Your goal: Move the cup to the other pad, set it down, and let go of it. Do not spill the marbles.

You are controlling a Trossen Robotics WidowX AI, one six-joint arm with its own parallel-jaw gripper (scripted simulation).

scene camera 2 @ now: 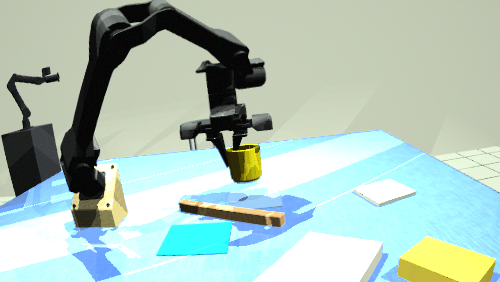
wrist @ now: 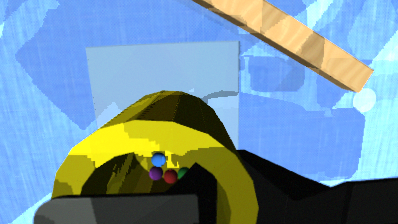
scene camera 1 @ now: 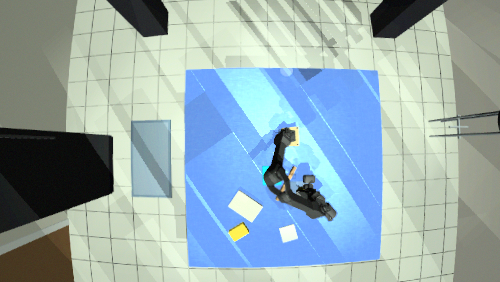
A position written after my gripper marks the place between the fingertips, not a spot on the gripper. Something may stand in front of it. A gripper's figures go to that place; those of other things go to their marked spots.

Scene:
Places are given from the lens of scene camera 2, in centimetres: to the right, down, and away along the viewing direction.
my gripper (scene camera 2: 231,166): -4, 5, 72
yellow cup (scene camera 2: 245,166): -1, 5, 69

